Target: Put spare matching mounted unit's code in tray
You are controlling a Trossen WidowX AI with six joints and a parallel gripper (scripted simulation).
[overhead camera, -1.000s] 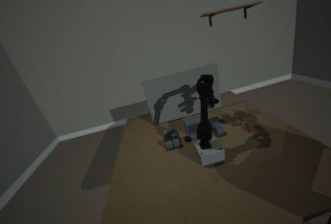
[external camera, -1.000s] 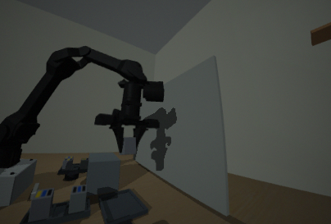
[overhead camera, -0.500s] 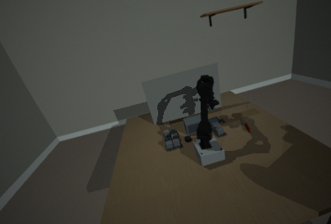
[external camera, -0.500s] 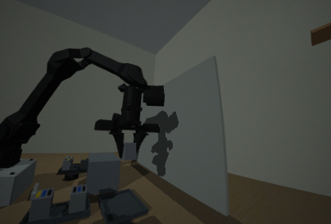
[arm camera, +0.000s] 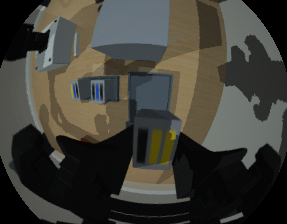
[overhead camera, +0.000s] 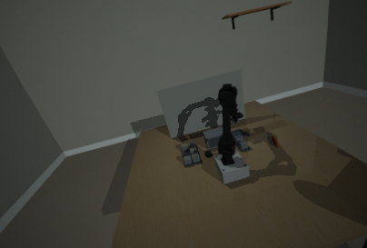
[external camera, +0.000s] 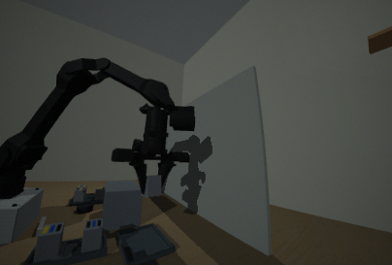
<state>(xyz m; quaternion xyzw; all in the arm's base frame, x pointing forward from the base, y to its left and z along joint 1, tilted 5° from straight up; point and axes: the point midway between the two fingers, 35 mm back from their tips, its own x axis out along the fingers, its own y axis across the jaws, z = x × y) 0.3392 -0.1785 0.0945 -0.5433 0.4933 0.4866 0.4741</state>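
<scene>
Right now my gripper tip is 110 mm above the dark tray and 10 mm past it. The rest, counted from my gripper tip: grey spare 30 mm above; grey mounted unit 180 mm to the left, 60 mm below, 50 mm behind; rack 150 mm behind, 110 mm below, 20 mm to the left.
</scene>
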